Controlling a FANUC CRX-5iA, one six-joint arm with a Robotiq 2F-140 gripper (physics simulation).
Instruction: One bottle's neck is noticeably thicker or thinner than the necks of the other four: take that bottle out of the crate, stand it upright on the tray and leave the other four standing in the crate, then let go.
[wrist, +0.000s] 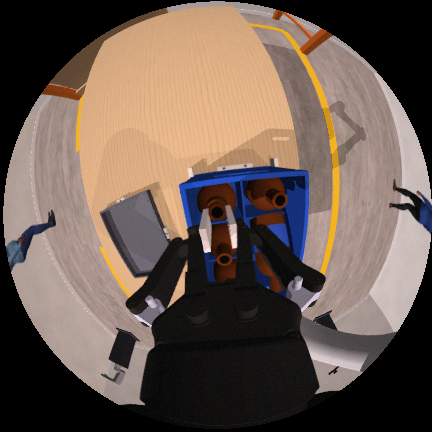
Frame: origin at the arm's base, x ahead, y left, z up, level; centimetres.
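Seen in the pictures: gripper, fingertip midpoint: (217, 215).
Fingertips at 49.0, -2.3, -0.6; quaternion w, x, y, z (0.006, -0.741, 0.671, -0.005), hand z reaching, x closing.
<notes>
Pixels of each thing's top centre, then the offset from my fingertips to it, as dx, dy, dz. "spot": a spot on its surface instead. Level surfaces: height alone.
- back-left brown bottle, middle of its top: (216, 212) +1.0, +0.1, +1.0
- blue crate, surface spot: (301, 215) spot: -0.4, -13.5, +1.3
- back-right bottle, middle of its top: (279, 200) +2.2, -9.4, +1.0
- middle-left bottle, middle of its top: (224, 259) -7.3, -0.6, +1.0
- grey tray, surface spot: (135, 232) spot: -8.8, +24.3, -14.8
- wooden table, its level: dz -15.3
My gripper (217, 215) is shut on the neck of the back-left brown bottle (216, 192), its fingertips on either side of the neck just below the open mouth. That bottle is upright in the back-left compartment of the blue crate (301, 215). The back-right bottle (260, 192) stands beside it. The middle-left bottle (222, 235) shows between my finger pads, behind them, with its mouth below. Another bottle (225, 273) shows in part at the front left. Brown bottle parts at the crate's right are partly hidden by my finger linkage. The grey tray (135, 232) lies left of the crate.
The crate and tray are on a wooden table (190, 85) that reaches far towards the top of the view. Crate walls and dividers surround the bottles close by. A yellow floor line (336, 200) and a person (415, 205) are at the right, off the table.
</notes>
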